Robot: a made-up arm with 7 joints. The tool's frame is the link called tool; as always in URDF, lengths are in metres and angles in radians. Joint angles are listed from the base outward. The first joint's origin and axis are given. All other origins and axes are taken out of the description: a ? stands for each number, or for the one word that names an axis. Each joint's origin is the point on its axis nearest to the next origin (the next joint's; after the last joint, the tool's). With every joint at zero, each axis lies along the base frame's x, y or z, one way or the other. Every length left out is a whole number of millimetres.
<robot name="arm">
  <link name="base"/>
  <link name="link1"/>
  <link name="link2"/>
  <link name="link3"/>
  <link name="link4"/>
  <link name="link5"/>
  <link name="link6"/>
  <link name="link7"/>
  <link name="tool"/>
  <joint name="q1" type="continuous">
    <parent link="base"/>
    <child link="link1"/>
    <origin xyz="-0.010 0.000 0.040"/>
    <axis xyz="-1 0 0"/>
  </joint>
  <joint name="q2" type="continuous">
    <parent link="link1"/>
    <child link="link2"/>
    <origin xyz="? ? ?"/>
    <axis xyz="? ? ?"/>
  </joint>
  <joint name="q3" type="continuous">
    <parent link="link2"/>
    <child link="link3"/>
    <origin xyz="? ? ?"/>
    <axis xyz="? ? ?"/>
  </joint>
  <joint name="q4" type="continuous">
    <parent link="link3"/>
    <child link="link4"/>
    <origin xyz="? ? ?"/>
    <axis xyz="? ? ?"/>
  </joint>
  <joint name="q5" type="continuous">
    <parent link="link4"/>
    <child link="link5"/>
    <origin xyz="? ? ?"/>
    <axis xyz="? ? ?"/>
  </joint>
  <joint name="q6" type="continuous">
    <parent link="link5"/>
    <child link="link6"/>
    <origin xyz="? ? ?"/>
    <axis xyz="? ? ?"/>
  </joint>
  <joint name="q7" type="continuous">
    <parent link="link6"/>
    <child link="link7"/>
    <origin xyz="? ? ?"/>
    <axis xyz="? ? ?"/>
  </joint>
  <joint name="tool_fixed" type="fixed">
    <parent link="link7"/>
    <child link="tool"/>
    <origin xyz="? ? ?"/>
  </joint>
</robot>
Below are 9 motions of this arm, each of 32 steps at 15 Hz.
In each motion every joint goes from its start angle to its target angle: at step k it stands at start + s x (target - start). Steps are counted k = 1, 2, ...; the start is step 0. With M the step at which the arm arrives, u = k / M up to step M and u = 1 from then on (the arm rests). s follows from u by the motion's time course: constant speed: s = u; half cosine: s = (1 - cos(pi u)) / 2; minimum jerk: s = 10 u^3 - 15 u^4 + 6 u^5.
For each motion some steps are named. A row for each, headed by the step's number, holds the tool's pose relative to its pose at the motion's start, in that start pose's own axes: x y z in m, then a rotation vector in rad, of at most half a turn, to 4 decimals.
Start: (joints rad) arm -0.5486 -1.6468 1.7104 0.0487 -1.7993 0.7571 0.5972
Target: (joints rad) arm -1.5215 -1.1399 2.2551 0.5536 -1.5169 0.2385 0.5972
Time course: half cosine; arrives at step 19
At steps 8, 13, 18, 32:
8: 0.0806 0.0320 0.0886 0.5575 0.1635 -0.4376
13: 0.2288 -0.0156 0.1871 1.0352 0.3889 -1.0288
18: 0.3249 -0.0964 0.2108 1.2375 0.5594 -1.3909
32: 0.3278 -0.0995 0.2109 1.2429 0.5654 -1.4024

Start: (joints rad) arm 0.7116 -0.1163 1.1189 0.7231 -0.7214 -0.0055 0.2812
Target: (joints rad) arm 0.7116 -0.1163 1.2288 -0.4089 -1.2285 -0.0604 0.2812
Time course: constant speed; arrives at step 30
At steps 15, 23, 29, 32:
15: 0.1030 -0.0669 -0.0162 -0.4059 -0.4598 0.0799
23: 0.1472 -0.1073 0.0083 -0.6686 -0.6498 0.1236
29: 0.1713 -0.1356 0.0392 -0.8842 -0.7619 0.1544
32: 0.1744 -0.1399 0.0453 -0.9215 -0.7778 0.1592

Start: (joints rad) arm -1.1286 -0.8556 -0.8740 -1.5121 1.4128 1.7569 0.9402
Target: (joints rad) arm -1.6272 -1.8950 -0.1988 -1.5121 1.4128 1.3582 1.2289
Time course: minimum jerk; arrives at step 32
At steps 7, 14, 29, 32:
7: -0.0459 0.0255 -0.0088 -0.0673 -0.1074 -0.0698
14: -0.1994 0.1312 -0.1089 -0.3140 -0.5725 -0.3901
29: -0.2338 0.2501 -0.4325 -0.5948 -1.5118 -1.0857
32: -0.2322 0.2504 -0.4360 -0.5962 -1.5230 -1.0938

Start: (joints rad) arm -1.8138 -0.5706 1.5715 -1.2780 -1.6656 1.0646 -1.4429
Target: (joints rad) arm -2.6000 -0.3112 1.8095 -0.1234 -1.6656 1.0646 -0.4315
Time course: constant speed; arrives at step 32
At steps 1, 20, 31, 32:
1: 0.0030 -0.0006 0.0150 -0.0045 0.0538 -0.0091
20: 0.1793 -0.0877 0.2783 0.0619 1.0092 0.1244
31: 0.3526 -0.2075 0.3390 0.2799 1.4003 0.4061
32: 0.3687 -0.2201 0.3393 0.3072 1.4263 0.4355

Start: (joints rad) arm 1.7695 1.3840 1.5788 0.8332 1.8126 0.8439 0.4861
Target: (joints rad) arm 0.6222 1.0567 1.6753 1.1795 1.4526 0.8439 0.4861
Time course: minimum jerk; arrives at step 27
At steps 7, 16, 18, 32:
7: -0.0238 0.0306 0.0848 -0.1422 -0.0952 0.0160
16: -0.2892 0.2854 0.3888 -0.8583 -0.5392 -0.0332
18: -0.3701 0.3578 0.4159 -1.0138 -0.6285 -0.0750
32: -0.5183 0.4906 0.4210 -1.2802 -0.7757 -0.1781

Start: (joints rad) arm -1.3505 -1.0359 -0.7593 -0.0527 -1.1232 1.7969 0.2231
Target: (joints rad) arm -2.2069 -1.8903 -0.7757 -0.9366 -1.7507 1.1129 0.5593
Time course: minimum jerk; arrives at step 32
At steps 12, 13, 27, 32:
12: 0.0119 0.2039 -0.0743 -0.0011 -0.0955 -0.5293
13: 0.0236 0.2380 -0.0784 -0.0101 -0.0858 -0.6273
27: 0.2240 0.4202 -0.0157 -0.3243 0.6524 -1.3292
32: 0.2315 0.4200 -0.0123 -0.3460 0.7046 -1.3287

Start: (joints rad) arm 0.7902 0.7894 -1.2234 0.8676 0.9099 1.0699 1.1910
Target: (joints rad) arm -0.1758 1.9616 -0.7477 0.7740 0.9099 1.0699 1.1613
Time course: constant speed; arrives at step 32
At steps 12, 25, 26, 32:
12: 0.2318 -0.1265 0.0206 -0.3066 -0.2643 0.2705
25: 0.3889 -0.1758 0.2171 -0.7413 -0.3183 0.4818
26: 0.3957 -0.1744 0.2355 -0.7768 -0.3120 0.4921
32: 0.4217 -0.1499 0.3467 -0.9890 -0.2433 0.5304

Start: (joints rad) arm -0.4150 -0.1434 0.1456 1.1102 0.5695 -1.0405 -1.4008
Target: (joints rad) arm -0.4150 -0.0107 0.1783 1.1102 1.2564 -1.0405 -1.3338
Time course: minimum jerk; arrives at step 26
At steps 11, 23, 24, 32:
11: 0.0045 0.0070 0.0360 -0.2585 -0.1000 -0.0600
23: 0.0075 0.0395 0.1012 -0.7249 -0.2557 -0.1520
24: 0.0075 0.0402 0.1021 -0.7315 -0.2577 -0.1531
32: 0.0075 0.0405 0.1025 -0.7346 -0.2586 -0.1536

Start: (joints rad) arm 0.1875 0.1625 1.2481 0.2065 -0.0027 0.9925 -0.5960
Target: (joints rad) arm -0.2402 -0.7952 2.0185 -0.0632 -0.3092 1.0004 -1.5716
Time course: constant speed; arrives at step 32
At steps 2, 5, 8, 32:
2: 0.0129 -0.0267 0.0111 0.1104 0.0241 0.0495
5: 0.0346 -0.0656 0.0258 0.2793 0.0664 0.1157
8: 0.0588 -0.1031 0.0379 0.4518 0.1154 0.1716
32: 0.2946 -0.3437 0.0078 1.8922 0.6397 0.1974

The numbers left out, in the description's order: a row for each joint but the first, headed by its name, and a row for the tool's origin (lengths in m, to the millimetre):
q2: xyz 0.000 0.190 0.170, axis 0 1 0
q3: xyz -0.070 0.000 0.340, axis 0 0 -1
q4: xyz 0.080 -0.230 0.000, axis 0 1 0
q5: xyz -0.090 0.000 -0.110, axis 0 0 -1
q6: xyz 0.280 -0.080 0.000, axis 0 1 0
q7: xyz -0.290 0.000 0.010, axis -1 0 0
tool: xyz 0.000 0.020 -0.100

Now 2 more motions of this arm.
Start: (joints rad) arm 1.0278 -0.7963 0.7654 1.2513 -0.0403 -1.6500 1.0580
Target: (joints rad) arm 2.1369 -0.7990 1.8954 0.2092 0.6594 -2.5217 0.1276
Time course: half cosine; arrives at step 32
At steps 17, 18, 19, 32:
17: 0.1755 -0.0311 -0.2221 -0.2568 -0.9740 -0.9650
18: 0.1908 -0.0597 -0.2303 -0.2943 -1.0754 -1.0262
19: 0.2026 -0.0905 -0.2362 -0.3355 -1.1746 -1.0820
32: 0.1584 -0.3428 -0.2491 -0.8238 -1.8154 -1.3705

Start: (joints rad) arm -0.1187 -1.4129 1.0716 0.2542 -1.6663 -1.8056 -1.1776
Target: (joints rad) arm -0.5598 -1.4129 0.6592 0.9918 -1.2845 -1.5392 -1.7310
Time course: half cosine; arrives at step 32
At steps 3, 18, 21, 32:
3: 0.0027 0.0010 -0.0015 -0.0003 -0.0123 -0.0086
18: 0.0960 0.0407 -0.0376 0.0287 -0.3921 -0.2302
21: 0.1251 0.0529 -0.0439 0.0459 -0.4979 -0.2775
32: 0.1883 0.0778 -0.0515 0.0888 -0.7153 -0.3571

